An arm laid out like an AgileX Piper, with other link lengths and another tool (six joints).
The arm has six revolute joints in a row. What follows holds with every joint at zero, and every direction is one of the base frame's.
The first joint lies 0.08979 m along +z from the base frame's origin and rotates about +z.
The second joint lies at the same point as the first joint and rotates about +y.
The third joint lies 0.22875 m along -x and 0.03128 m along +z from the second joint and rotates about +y.
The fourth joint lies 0.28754 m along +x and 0.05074 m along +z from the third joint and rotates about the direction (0.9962, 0, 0.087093).
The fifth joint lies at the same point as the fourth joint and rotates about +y.
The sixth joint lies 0.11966 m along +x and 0.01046 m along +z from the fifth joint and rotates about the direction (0.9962, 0, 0.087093).
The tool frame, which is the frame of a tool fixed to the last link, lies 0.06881 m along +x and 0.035 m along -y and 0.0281 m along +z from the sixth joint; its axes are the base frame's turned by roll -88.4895, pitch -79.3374 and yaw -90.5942 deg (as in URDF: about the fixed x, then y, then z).
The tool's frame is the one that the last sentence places.
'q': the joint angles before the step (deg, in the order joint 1, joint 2, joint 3, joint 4, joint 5, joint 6). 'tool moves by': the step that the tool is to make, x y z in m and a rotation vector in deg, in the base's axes. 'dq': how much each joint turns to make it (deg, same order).
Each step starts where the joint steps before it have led.
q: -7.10, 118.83, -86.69, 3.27, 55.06, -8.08
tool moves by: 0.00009, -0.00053, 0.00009, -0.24, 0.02, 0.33
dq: 0.00, 0.00, 0.01, -0.24, 0.00, -0.23
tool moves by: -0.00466, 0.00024, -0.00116, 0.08, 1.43, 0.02
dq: -0.01, 0.00, -0.01, -0.16, 1.43, 0.12
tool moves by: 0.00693, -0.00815, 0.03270, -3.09, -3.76, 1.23
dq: 0.01, -3.89, 0.00, -2.87, -0.22, -0.01
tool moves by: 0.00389, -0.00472, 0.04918, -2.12, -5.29, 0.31
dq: -0.01, -6.02, 0.00, -1.60, 0.51, 0.24
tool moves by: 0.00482, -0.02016, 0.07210, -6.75, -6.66, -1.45
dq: 0.01, -5.33, -4.00, -7.00, 2.12, 2.98
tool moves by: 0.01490, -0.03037, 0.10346, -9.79, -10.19, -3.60
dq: -0.01, -0.11, -13.88, -10.07, 3.44, 3.43
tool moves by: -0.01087, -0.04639, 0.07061, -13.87, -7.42, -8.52
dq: -0.79, 0.17, -5.72, -17.38, -0.63, 7.58
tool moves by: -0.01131, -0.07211, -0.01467, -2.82, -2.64, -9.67
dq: -7.45, 4.24, -0.24, -6.06, -4.41, 6.87
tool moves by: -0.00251, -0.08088, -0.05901, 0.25, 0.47, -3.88
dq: -9.69, 8.19, 0.00, -0.22, -9.57, 1.07
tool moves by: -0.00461, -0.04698, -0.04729, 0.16, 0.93, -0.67
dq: -5.56, 6.08, 0.00, -0.52, -7.10, -0.11
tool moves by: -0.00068, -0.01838, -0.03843, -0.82, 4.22, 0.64
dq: -1.77, 4.58, 0.01, -2.76, -2.36, -0.63
